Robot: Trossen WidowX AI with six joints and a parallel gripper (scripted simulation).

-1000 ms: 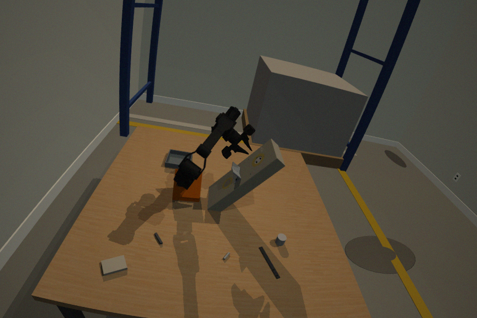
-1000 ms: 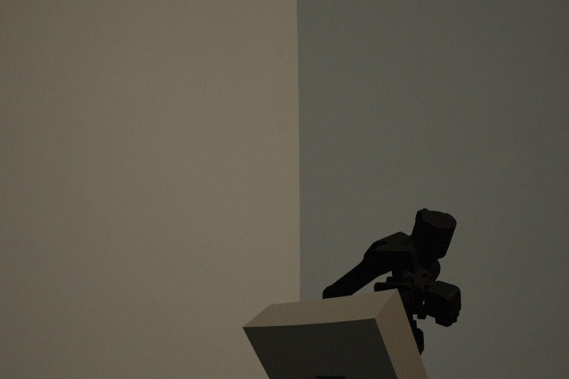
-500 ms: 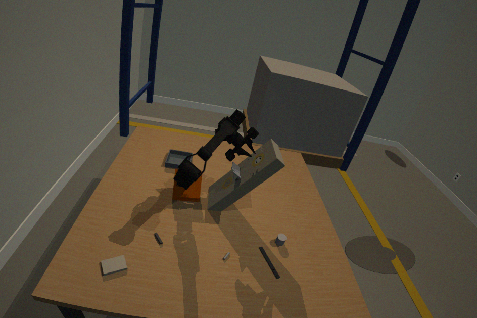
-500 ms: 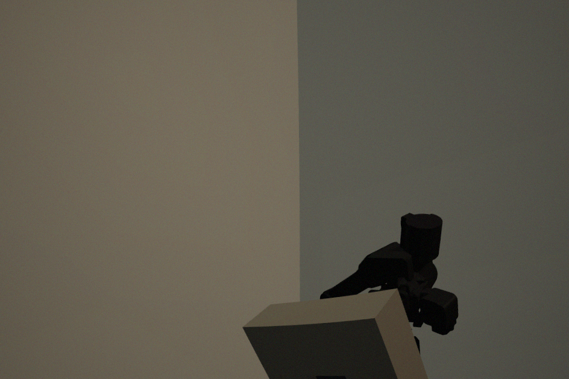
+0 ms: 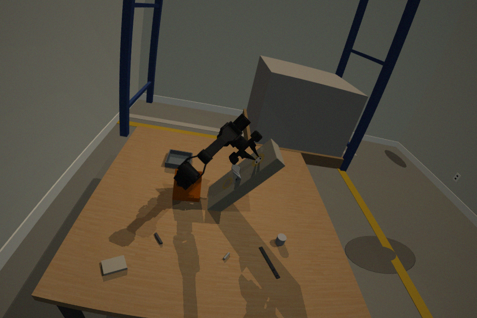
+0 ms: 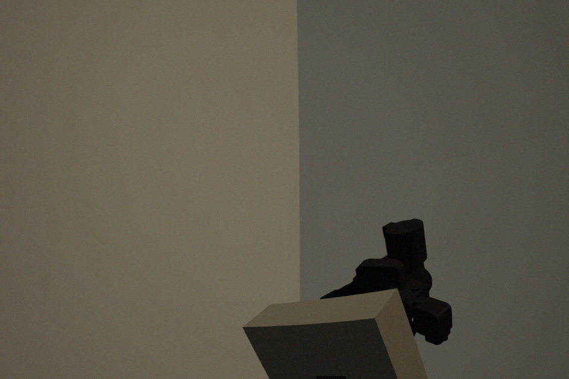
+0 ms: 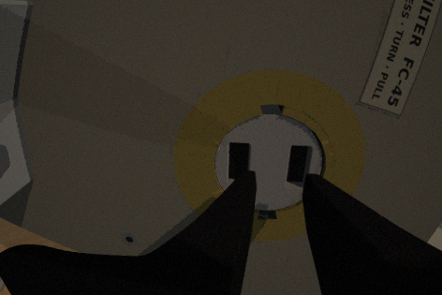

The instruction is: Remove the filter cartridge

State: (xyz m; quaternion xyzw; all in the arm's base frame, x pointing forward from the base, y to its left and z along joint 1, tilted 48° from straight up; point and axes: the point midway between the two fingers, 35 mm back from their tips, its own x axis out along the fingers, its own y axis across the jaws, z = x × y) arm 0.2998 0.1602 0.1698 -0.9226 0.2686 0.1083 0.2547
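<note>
Right now the grey filter cartridge is 20 mm below my gripper tip and 20 mm ahead of it. The rest, counted from my gripper tip: short dark bar (410 mm behind, 290 mm to the right, 290 mm below); then tiny light piece (350 mm to the right, 290 mm below, 120 mm behind); then grey tray (380 mm behind, 310 mm to the left, 290 mm below).
</note>
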